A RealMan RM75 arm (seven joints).
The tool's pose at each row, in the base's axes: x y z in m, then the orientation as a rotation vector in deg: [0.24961, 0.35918, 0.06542, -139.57, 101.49, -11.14]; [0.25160, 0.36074, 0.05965, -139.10, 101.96, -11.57]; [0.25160, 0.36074, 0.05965, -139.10, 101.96, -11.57]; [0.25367, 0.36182, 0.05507, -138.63, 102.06, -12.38]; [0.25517, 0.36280, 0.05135, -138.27, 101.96, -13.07]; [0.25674, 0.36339, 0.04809, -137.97, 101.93, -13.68]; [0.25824, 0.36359, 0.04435, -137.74, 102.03, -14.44]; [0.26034, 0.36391, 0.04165, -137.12, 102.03, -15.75]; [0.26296, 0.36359, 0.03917, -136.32, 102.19, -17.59]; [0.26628, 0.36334, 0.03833, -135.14, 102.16, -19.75]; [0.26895, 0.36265, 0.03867, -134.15, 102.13, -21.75]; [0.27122, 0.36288, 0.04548, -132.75, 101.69, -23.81]
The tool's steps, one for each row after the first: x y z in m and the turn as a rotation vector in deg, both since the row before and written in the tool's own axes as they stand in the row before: [-0.00106, -0.00133, 0.00607, 0.22, 0.23, 0.42]; [0.00000, 0.00000, 0.00000, 0.00, 0.00, 0.00]; [-0.00057, -0.00144, 0.00490, 0.53, 0.31, 0.22]; [-0.00064, -0.00099, 0.00396, 0.52, 0.21, 0.08]; [-0.00024, -0.00100, 0.00352, 0.42, 0.22, 0.09]; [0.00007, -0.00070, 0.00397, 0.35, 0.39, 0.11]; [0.00016, -0.00149, 0.00309, 0.84, 0.52, 0.21]; [0.00089, -0.00179, 0.00302, 1.03, 0.83, 0.34]; [0.00108, -0.00281, 0.00165, 1.47, 0.82, 0.41]; [0.00139, -0.00237, 0.00043, 1.28, 0.82, 0.33]; [0.00100, -0.00412, -0.00580, 1.76, 0.57, 0.34]
